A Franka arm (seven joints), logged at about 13 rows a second.
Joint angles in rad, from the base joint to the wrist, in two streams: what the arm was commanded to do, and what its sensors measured. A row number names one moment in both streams.
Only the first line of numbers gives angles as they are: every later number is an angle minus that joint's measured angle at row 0.
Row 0, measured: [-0.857, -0.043, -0.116, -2.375, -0.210, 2.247, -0.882]
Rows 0 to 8, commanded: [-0.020, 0.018, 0.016, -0.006, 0.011, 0.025, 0.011]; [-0.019, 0.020, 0.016, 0.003, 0.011, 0.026, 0.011]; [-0.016, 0.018, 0.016, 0.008, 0.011, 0.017, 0.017]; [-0.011, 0.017, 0.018, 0.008, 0.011, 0.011, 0.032]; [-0.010, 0.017, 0.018, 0.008, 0.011, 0.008, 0.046]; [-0.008, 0.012, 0.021, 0.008, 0.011, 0.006, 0.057]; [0.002, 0.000, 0.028, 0.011, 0.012, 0.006, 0.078]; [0.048, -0.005, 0.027, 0.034, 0.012, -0.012, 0.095]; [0.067, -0.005, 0.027, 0.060, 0.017, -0.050, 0.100]
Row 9, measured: [0.022, 0.005, 0.022, 0.021, 0.000, 0.001, 0.067]
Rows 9 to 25, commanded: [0.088, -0.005, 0.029, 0.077, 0.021, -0.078, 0.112]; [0.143, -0.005, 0.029, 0.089, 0.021, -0.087, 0.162]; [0.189, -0.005, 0.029, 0.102, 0.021, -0.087, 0.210]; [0.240, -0.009, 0.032, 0.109, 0.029, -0.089, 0.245]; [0.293, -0.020, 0.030, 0.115, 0.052, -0.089, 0.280]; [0.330, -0.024, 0.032, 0.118, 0.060, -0.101, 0.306]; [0.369, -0.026, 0.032, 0.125, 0.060, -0.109, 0.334]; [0.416, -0.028, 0.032, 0.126, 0.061, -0.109, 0.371]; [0.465, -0.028, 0.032, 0.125, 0.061, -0.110, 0.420]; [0.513, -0.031, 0.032, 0.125, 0.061, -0.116, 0.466]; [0.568, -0.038, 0.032, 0.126, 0.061, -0.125, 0.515]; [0.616, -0.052, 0.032, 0.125, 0.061, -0.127, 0.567]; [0.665, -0.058, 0.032, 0.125, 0.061, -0.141, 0.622]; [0.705, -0.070, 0.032, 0.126, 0.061, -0.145, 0.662]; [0.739, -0.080, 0.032, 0.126, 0.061, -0.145, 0.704]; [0.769, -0.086, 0.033, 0.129, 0.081, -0.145, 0.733]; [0.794, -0.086, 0.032, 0.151, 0.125, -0.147, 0.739]
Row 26, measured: [0.749, -0.066, 0.045, 0.125, 0.071, -0.117, 0.715]
